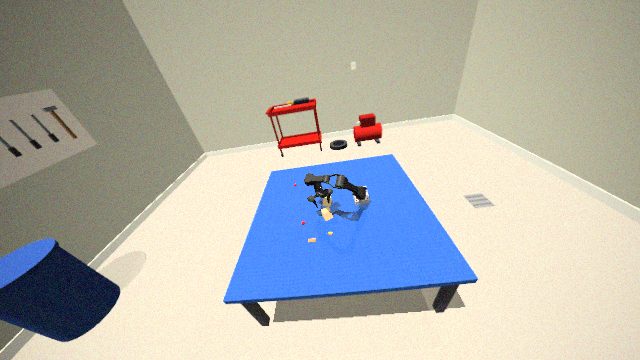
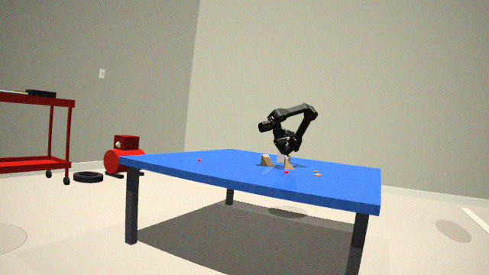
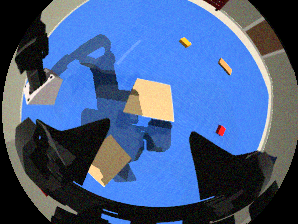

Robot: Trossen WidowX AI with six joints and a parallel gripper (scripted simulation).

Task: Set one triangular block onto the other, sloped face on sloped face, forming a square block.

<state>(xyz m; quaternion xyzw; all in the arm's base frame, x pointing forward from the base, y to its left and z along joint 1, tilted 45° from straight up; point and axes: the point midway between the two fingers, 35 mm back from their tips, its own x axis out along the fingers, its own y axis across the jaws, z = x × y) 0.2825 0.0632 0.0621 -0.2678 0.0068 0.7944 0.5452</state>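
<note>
Right now my gripper tip is 1 cm past the triangular block, 2 cm to the right of it and 6 cm above it. The rest, counted from my gripper tip: tan piece: 8 cm ahead, 24 cm to the left, 8 cm below; orange bit: 4 cm behind, 19 cm to the left, 8 cm below.
</note>
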